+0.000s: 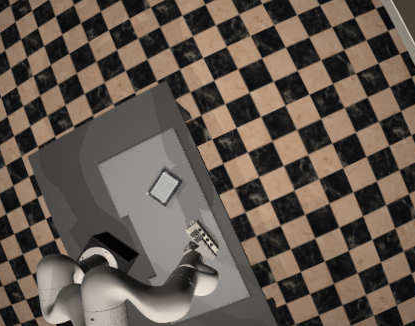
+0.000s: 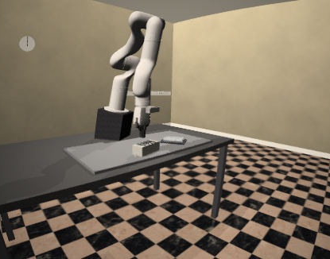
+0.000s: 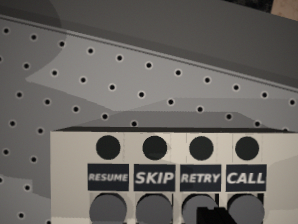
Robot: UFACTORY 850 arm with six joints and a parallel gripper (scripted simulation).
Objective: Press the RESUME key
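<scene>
Right now my hand is 1 cm to the right of the operator panel and 7 cm above it. Also, from my hand: flat dotted tray: 10 cm behind, 31 cm to the left, 9 cm below.
</scene>
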